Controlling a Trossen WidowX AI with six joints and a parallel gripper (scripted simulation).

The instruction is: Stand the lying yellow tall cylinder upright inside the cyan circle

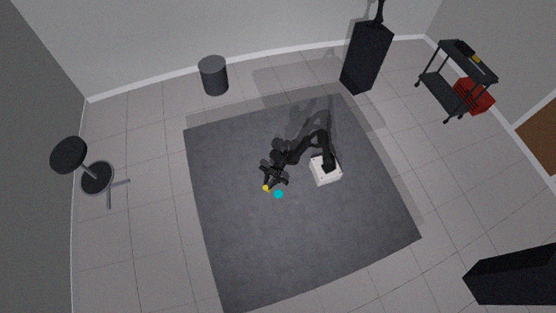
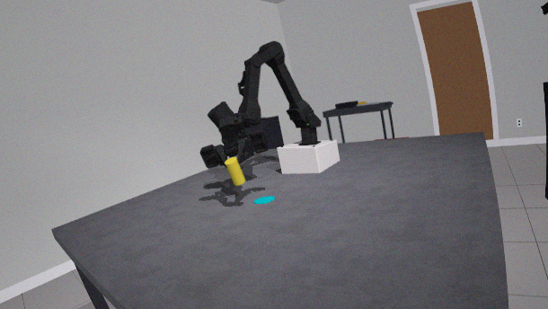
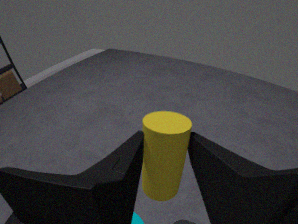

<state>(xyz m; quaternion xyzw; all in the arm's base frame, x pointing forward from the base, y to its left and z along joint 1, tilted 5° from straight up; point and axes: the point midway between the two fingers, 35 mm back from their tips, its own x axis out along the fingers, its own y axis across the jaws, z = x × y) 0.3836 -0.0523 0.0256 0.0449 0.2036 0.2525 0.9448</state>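
My gripper tip is now 70 mm past the cyan circle, 20 mm to the right of it and 120 mm above it. Round my gripper tip: yellow tall cylinder 10 mm behind, 20 mm below.
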